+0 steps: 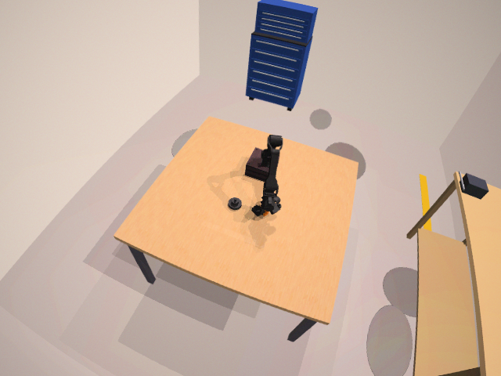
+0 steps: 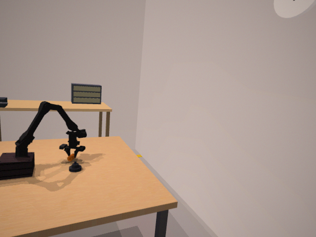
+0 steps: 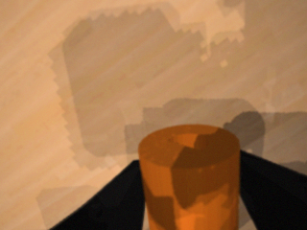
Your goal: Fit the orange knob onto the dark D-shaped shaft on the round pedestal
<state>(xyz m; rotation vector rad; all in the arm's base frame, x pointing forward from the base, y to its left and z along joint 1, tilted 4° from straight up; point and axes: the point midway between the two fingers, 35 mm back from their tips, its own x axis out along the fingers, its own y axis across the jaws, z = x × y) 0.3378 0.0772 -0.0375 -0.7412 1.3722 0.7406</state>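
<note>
My gripper tip is now 1 cm past the dark round pedestal, 19 cm to the left of it and 2 cm below it. Round my gripper tip: orange knob: 1 cm behind, 1 cm to the right, 1 cm above.
</note>
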